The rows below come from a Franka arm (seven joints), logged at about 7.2 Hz.
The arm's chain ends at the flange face. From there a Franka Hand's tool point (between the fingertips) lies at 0.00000 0.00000 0.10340 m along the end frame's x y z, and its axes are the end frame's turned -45 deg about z.
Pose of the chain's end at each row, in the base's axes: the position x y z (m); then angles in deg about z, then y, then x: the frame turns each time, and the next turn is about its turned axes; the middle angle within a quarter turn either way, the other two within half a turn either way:
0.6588 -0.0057 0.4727 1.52 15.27 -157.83
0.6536 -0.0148 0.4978 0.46 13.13 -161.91
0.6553 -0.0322 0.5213 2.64 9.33 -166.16
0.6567 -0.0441 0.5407 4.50 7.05 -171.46
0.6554 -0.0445 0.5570 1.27 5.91 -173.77
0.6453 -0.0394 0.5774 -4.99 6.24 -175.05
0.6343 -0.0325 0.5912 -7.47 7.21 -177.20
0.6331 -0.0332 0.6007 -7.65 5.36 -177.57
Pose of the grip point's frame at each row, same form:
0.6326 0.0326 0.3803 42.55 -4.08 -153.59
0.6310 0.0171 0.4021 42.77 -3.05 -157.98
0.6379 -0.0082 0.4222 46.07 -3.00 -163.62
0.6430 -0.0298 0.4392 48.88 -1.00 -168.99
0.6446 -0.0335 0.4548 45.93 -0.20 -171.42
0.6349 -0.0295 0.4750 39.80 0.93 -172.10
0.6221 -0.0258 0.4887 37.55 3.12 -172.92
0.6241 -0.0276 0.4978 37.34 2.07 -174.49

